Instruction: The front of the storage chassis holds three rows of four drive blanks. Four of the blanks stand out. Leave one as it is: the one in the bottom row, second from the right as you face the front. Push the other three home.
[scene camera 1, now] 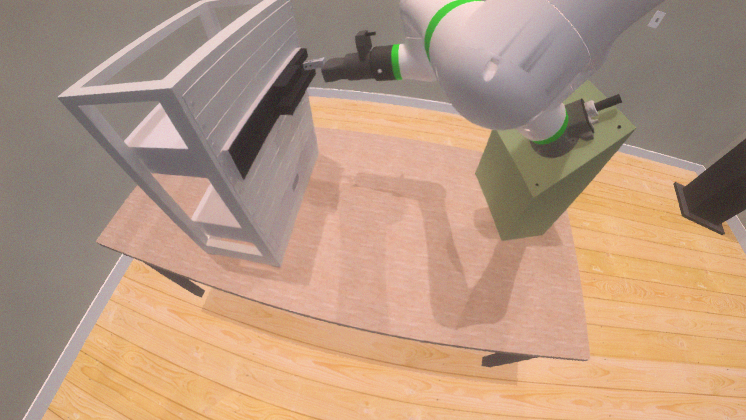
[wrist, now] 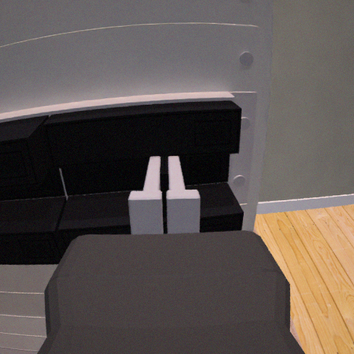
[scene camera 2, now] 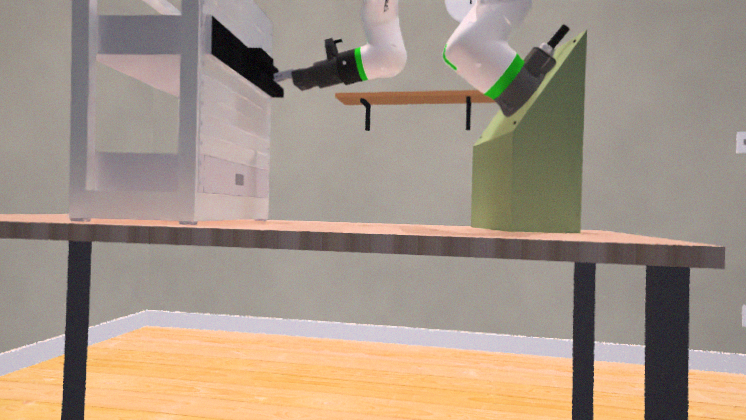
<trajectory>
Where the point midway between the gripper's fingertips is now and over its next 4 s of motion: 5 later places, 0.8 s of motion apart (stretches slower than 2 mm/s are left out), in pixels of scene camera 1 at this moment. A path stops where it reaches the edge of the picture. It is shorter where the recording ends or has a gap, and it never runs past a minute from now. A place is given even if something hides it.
My gripper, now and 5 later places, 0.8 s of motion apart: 304,66; 300,66; 299,66; 292,81; 291,84; 298,83
</trajectory>
